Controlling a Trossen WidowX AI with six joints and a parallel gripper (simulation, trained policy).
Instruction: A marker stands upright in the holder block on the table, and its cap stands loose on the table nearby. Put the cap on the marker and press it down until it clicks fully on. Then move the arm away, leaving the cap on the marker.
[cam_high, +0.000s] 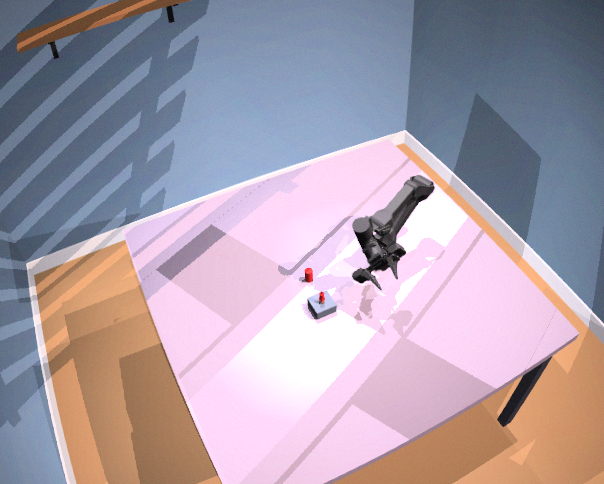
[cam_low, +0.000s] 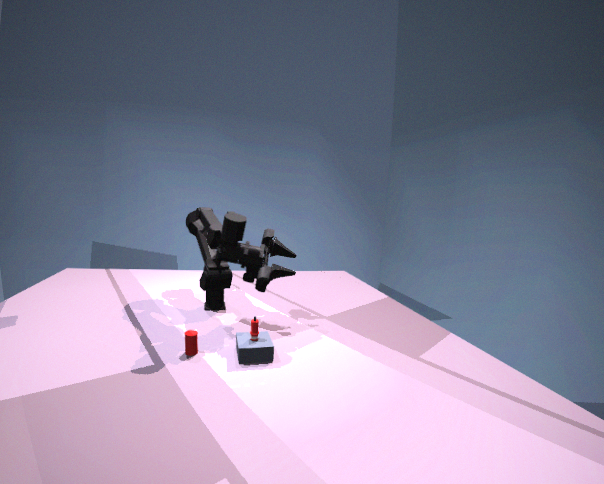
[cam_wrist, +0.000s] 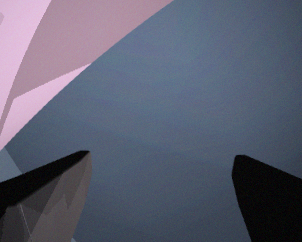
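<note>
The red cap is 15 cm ahead of my gripper tip, 27 cm to the right of it and 14 cm below it. The rest, counted from my gripper tip: grey holder block: 17 cm ahead, 13 cm to the right, 15 cm below; then red marker: 17 cm ahead, 13 cm to the right, 10 cm below.
</note>
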